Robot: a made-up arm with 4 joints.
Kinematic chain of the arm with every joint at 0, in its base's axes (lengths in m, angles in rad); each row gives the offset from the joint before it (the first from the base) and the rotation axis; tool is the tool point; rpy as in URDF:
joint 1: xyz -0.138 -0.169 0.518 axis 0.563 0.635 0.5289
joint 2: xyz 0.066 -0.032 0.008 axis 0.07 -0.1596 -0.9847
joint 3: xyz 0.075 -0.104 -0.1 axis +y
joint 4: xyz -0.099 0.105 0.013 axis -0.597 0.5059 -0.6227
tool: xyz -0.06 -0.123 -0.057 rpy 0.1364 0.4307 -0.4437
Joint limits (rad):
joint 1: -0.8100..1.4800
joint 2: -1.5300..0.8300
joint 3: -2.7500..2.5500
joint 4: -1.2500..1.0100
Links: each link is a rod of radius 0.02 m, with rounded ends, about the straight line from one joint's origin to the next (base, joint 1, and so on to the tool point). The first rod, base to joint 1, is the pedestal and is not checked.
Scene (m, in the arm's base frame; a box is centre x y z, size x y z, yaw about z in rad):
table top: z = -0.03
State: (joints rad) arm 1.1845 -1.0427 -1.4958 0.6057
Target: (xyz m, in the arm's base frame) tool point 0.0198 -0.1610 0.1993
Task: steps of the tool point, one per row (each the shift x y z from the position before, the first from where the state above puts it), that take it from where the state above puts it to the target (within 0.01 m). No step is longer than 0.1 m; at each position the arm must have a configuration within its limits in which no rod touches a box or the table.
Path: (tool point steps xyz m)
1: 0.0683 -0.0100 -0.0300
2: 0.0743 -0.0244 -0.0172
3: 0.0754 -0.0385 -0.0004
4: 0.0704 -0.0502 0.0194

